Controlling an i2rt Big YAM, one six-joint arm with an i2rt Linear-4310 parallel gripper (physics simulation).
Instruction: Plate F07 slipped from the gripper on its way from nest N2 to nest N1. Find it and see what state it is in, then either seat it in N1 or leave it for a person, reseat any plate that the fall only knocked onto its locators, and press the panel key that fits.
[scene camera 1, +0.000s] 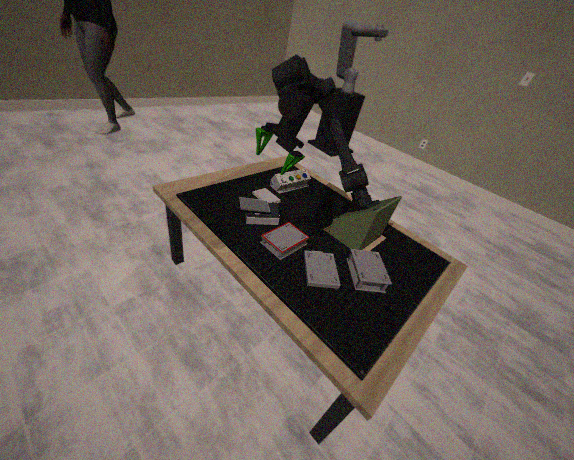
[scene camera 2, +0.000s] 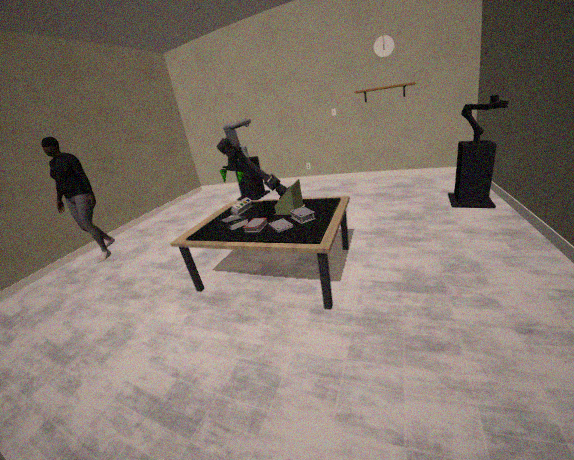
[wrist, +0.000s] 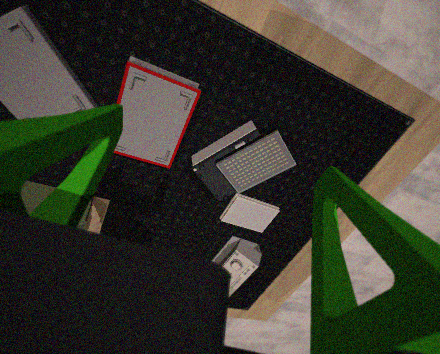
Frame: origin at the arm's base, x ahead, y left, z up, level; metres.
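Seen in the pictures: gripper, fingertip midpoint: (scene camera 1: 269, 164) (scene camera 2: 231, 182) (wrist: 226, 147); arm's base, link origin: (scene camera 1: 364, 207) (scene camera 2: 285, 193).
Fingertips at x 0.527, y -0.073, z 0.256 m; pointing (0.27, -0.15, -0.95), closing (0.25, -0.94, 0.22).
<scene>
Offsets run from my fingertips to a thing's middle. "spot": to the spot under its first point. Level surfaces: height alone.
My gripper (scene camera 1: 270, 163) (scene camera 2: 232, 181) (wrist: 226, 147) is open and empty, above the table beside the key panel {0.484 m back, 0.372 m right, 0.344 m down} (scene camera 1: 291, 181) (scene camera 2: 242, 206) (wrist: 242, 265). A grey panel with rows of pale dots {spot: 0.126 m back, 0.200 m right, 0.308 m down} (scene camera 1: 255, 205) (wrist: 257, 161) lies raised at one side, over a dark part beside a pale bar {spot: 0.137 m back, 0.151 m right, 0.359 m down} (scene camera 1: 262, 220) (wrist: 225, 143). A pale flat piece {0.285 m back, 0.324 m right, 0.378 m down} (scene camera 1: 266, 195) (wrist: 250, 213) lies between it and the key panel. A red-edged grey plate-like block {0.153 m back, 0.010 m right, 0.362 m down} (scene camera 1: 285, 237) (scene camera 2: 256, 224) (wrist: 157, 117) has corner locators. Two more grey blocks are a low one {0.184 m back, 0.178 m left, 0.372 m down} (scene camera 1: 321, 269) (scene camera 2: 281, 225) (wrist: 37, 65) and a taller one {0.332 m back, 0.287 m left, 0.354 m down} (scene camera 1: 369, 269) (scene camera 2: 303, 215). Plate and nest labels are unreadable.
A green angled screen (scene camera 1: 370, 222) (scene camera 2: 290, 200) stands by the arm's side of the table {0.398 m down} (scene camera 1: 410, 345) (scene camera 2: 250, 245). A person (scene camera 1: 97, 55) (scene camera 2: 72, 175) is on the floor left of the table. Another arm on a pedestal (scene camera 2: 475, 172) stands far right.
</scene>
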